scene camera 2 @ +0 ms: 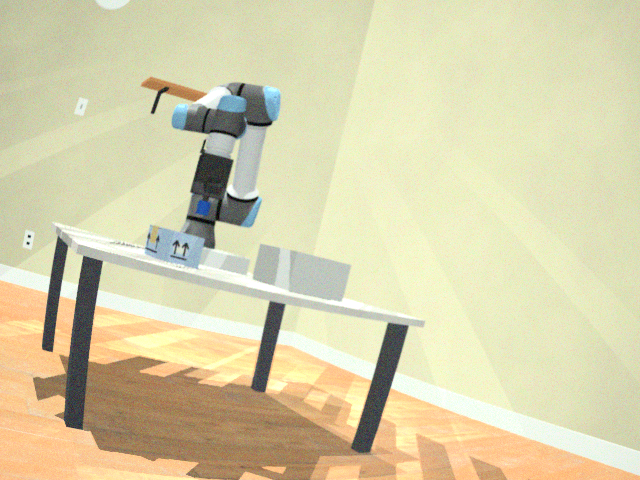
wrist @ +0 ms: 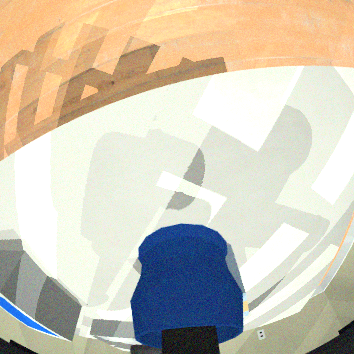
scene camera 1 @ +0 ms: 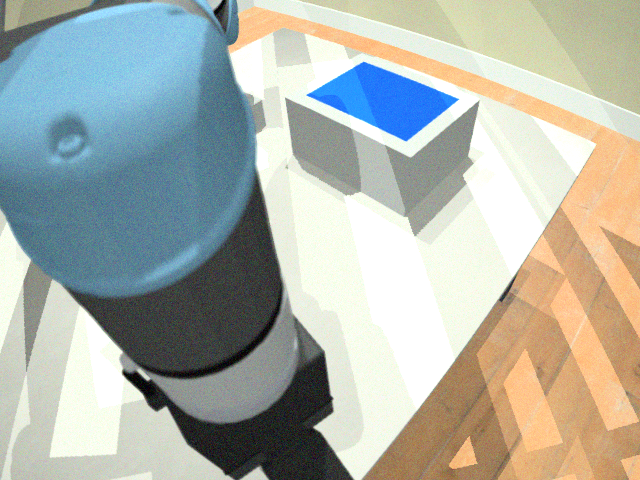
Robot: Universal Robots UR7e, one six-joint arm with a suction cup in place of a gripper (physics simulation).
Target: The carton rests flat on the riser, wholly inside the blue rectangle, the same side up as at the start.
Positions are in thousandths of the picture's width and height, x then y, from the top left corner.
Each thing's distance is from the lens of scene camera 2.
grey riser (scene camera 2: 460,566): 178 cm
carton (scene camera 2: 257,509): 165 cm
